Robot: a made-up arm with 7 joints.
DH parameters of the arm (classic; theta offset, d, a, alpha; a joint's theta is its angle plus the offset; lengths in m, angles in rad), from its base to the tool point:
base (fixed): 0 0.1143 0 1.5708
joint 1: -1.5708 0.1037 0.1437 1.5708
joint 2: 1.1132 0 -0.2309 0
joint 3: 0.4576 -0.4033 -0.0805 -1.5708
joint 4: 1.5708 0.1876 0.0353 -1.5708
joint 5: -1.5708 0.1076 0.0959 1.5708
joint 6: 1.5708 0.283 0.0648 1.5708
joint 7: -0.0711 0 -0.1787 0
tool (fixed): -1.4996 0.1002 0 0
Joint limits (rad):
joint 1: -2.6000..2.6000
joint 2: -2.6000..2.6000
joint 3: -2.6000..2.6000
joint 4: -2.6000..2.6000
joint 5: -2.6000..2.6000
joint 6: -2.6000..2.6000
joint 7: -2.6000..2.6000
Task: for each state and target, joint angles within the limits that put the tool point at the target. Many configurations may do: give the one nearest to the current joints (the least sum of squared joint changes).
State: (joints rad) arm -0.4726 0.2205 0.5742 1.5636 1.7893 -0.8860 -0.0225
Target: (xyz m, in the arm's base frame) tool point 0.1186 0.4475 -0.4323
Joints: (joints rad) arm -0.5034 0.4214 1.0367 1.8451 2.2301 -0.7668 0.5306
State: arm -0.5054 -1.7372 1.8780 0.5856 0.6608 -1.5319 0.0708
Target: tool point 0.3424 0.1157 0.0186
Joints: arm -1.0572 -1.3621 2.3068 0.4346 0.6752 -1.6119 0.3189
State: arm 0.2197 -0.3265 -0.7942 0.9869 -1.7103 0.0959 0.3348
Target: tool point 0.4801 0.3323 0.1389
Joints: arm 0.1564 -0.0176 -0.7360 0.9033 -2.3271 -0.0530 -0.0698
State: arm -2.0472 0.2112 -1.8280 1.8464 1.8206 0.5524 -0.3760
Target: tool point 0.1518 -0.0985 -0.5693
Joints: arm -2.1691 0.2138 -1.4489 1.2170 2.0772 0.4603 -0.4526
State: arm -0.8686 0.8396 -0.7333 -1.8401 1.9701 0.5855 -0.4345
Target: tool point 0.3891 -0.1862 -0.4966
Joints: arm -1.1969 0.7472 -0.8483 -1.1279 2.2044 0.8051 -0.6145
